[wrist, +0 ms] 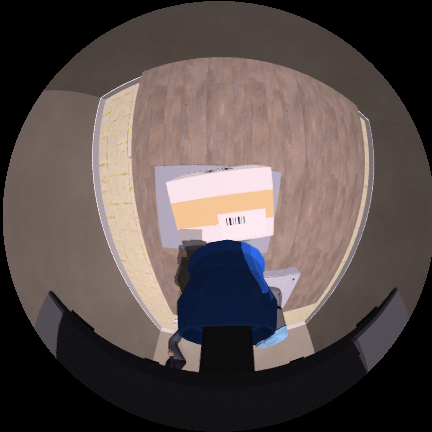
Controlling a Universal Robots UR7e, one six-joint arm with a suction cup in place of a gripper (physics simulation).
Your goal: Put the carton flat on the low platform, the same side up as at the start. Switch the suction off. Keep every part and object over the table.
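Frame: origin at the arm's base, x left, y ahead, z down, level; millimetres.
Seen in the pictures: end effector, tool point: (226,271).
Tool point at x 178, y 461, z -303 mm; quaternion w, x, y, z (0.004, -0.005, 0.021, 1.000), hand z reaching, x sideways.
Note:
Offsets run from my tool point to a thing's top centre. "*": to the spot under its first point. Level surfaces: height alone.
The carton {dy -30, dx +0, dz +172 mm} (222,202) lies flat on the low grey platform {* dy -91, dx +156, dz +299 mm} (164,215), its white top with an orange band and a barcode label facing up. It is turned slightly relative to the platform, whose grey surface shows at the left, the upper right and the lower right. My gripper, a dark blue suction cup (227,280), is apart from the carton, above and back from it, with nothing on it. The cup covers part of the view near the carton's lower edge.
A light grey plate (290,280) with a grey arm part on it stands at the lower right. A light blue part (272,337) shows below it. A dark shadow falls left of the cup. Pale strips with a grey rim (96,165) border the wooden surface {dz +347 mm} (240,110).

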